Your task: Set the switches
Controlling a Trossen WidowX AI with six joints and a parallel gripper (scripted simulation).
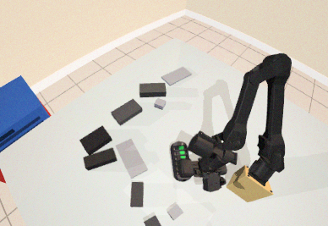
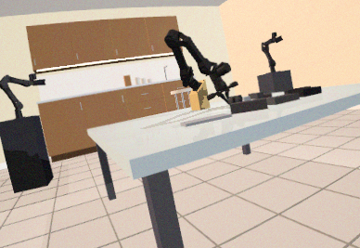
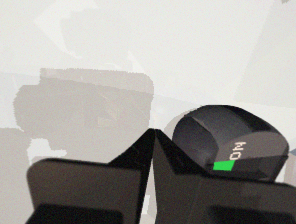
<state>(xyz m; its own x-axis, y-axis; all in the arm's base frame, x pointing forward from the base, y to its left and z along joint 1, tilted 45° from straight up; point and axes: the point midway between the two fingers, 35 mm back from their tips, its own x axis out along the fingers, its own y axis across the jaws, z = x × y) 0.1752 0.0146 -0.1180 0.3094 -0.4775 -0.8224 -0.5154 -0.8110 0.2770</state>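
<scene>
Now: gripper tip 50 mm past the pale block, 150 mm to the right of it and 10 mm below it. Also, from my gripper tip: pale plate 210 mm ahead, 140 mm to the left.
</scene>
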